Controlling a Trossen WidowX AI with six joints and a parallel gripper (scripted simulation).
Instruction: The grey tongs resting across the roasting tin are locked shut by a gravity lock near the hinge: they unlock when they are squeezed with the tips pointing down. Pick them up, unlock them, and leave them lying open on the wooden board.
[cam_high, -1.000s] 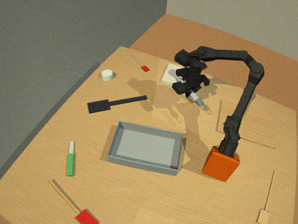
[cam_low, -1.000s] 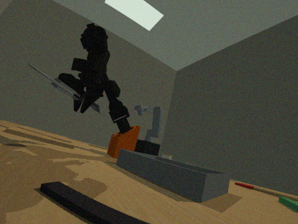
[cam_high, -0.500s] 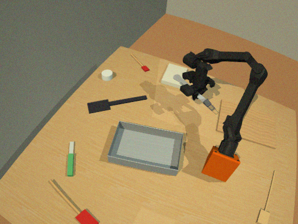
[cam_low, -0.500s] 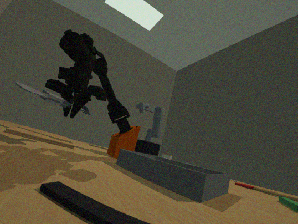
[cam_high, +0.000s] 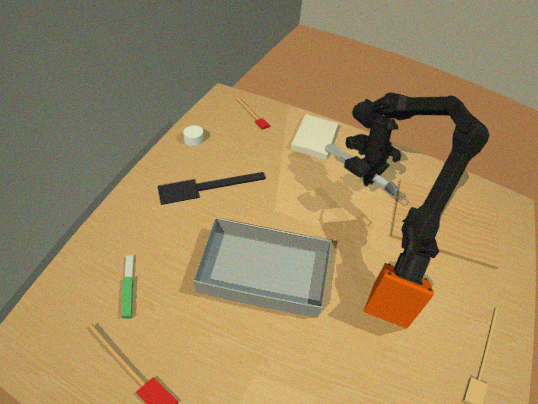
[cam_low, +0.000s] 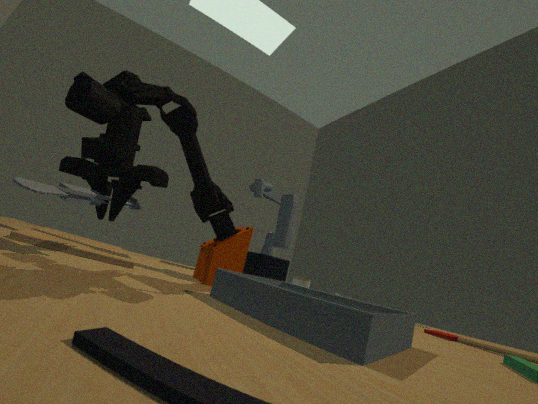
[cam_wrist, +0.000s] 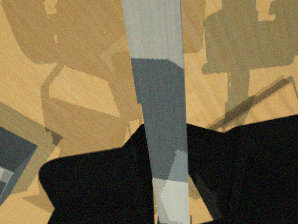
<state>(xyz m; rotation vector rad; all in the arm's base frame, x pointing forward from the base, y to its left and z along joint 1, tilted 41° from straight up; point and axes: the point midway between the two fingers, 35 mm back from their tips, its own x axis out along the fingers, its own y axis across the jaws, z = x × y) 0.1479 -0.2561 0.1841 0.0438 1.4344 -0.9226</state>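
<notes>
Right now my gripper tip is 290 mm past the wooden board, 80 mm above it and 40 mm to the left of it. Also, from my gripper tip: grey roasting tin (330 mm to the left, 180 mm ahead, 60 mm below); black spatula (450 mm ahead, 120 mm to the left, 80 mm below); white block (230 mm to the right, 210 mm ahead, 70 mm below).
</notes>
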